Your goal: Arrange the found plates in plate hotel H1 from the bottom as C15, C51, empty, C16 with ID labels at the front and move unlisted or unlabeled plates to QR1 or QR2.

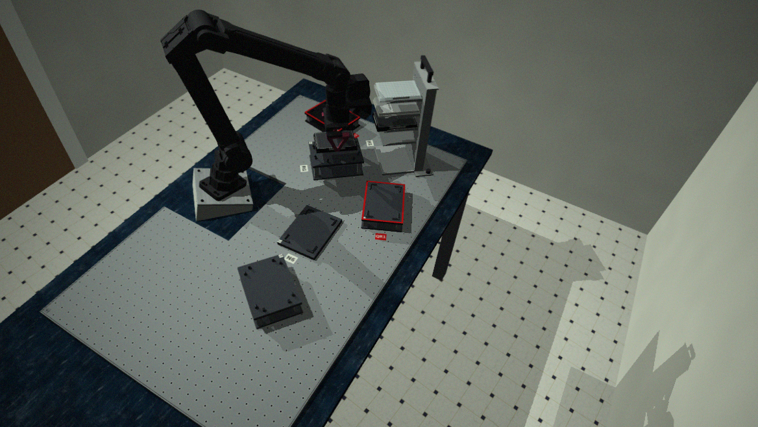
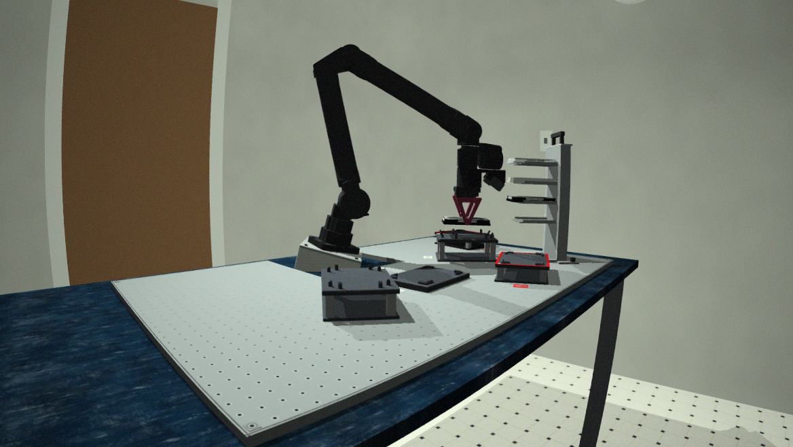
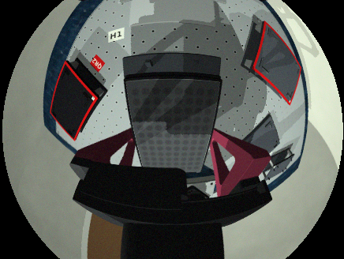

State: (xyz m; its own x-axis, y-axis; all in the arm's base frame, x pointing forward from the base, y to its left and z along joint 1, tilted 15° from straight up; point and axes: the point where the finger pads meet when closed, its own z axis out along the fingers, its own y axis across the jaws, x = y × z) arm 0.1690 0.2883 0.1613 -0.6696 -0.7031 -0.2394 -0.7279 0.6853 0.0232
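The raised regrip nest RG lies 5 cm below my hand. Also, from my hand: quarantine nest QR1 (24 cm ahead, 7 cm below, 6 cm to the right); then plate hotel H1 (20 cm to the left, 18 cm ahead, 5 cm above); then quarantine nest QR2 (17 cm to the left, 15 cm behind, 7 cm below).
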